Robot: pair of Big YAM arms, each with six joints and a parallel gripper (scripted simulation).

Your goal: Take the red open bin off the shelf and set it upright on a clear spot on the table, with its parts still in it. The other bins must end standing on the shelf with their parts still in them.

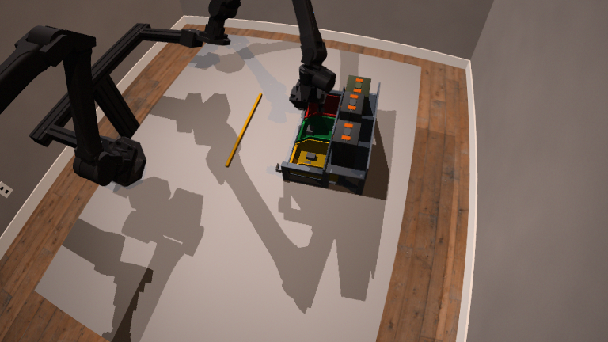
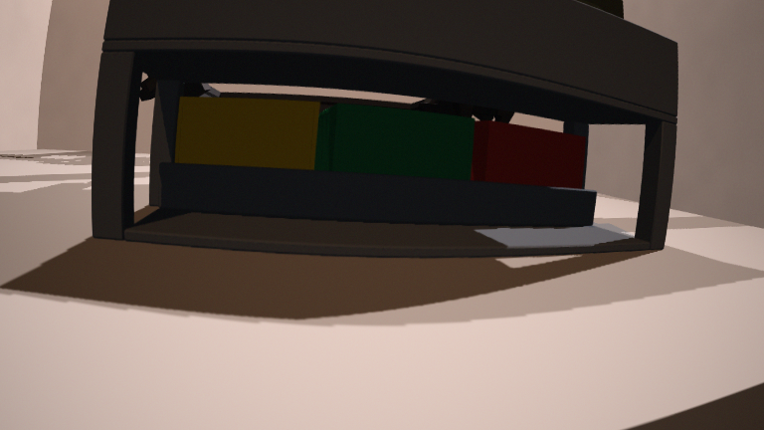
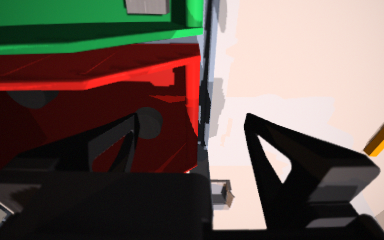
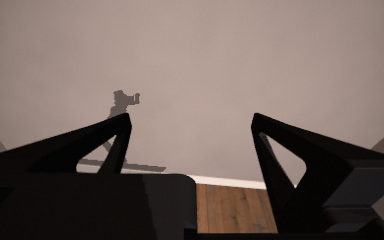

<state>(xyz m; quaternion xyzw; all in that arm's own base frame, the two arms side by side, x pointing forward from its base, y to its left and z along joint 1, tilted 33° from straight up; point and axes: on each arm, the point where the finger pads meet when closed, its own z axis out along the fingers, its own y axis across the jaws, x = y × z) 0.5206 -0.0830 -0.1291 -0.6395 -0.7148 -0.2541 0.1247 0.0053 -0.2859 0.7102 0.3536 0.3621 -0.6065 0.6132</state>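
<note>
My left gripper is now 8 cm short of the red open bin. The rest, counted from my left hand: grey shelf 11 cm to the right, 11 cm ahead, 2 cm above; green bin 11 cm to the right, 8 cm ahead.
</note>
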